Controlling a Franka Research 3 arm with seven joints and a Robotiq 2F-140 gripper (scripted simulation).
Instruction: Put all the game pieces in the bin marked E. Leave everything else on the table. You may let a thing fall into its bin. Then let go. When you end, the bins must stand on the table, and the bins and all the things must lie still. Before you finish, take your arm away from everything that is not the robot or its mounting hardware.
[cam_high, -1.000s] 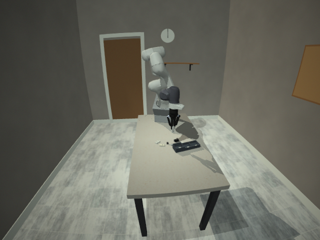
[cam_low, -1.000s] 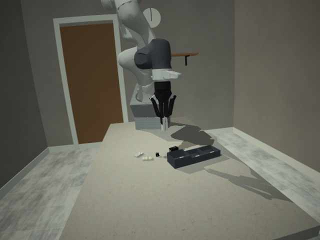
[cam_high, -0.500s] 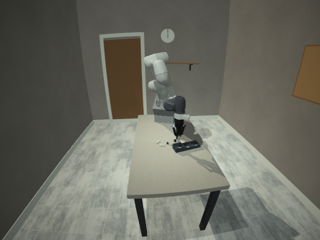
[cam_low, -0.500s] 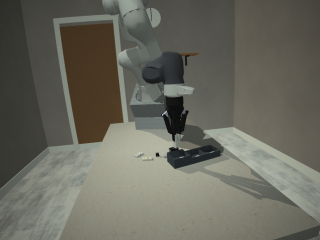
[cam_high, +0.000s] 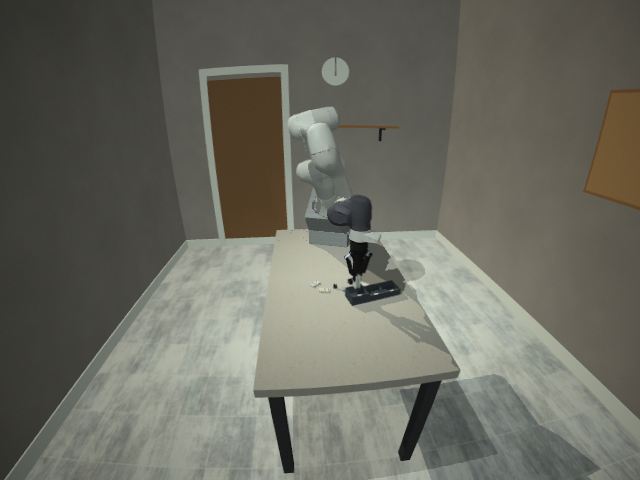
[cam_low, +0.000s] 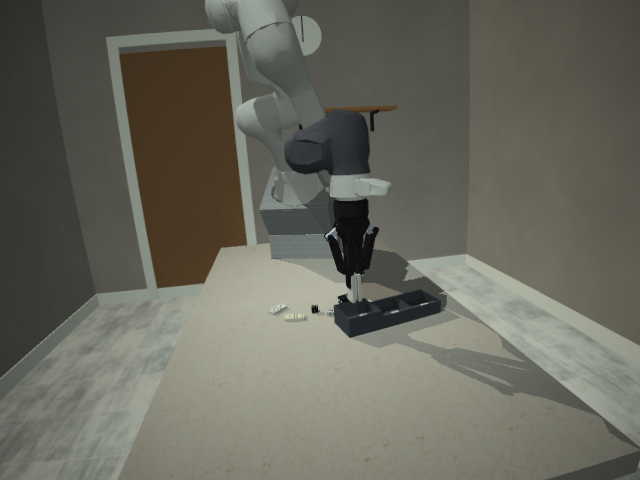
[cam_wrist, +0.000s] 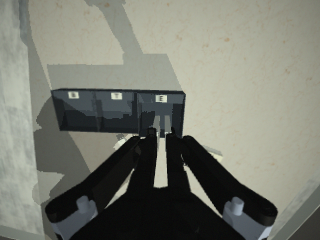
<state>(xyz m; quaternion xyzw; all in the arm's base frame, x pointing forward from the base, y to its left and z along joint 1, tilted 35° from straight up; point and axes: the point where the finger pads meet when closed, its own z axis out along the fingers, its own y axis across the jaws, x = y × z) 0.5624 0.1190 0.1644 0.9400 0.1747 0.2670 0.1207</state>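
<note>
The dark three-part bin lies 20 mm behind my hand, 90 mm to the left of it and 80 mm below it. The rest, counted from my hand: black die (100 mm behind, 90 mm to the right, 90 mm below); then black box (130 mm behind, 10 mm to the right, 90 mm below); then white usb stick (110 mm behind, 60 mm to the left, 90 mm below).
</note>
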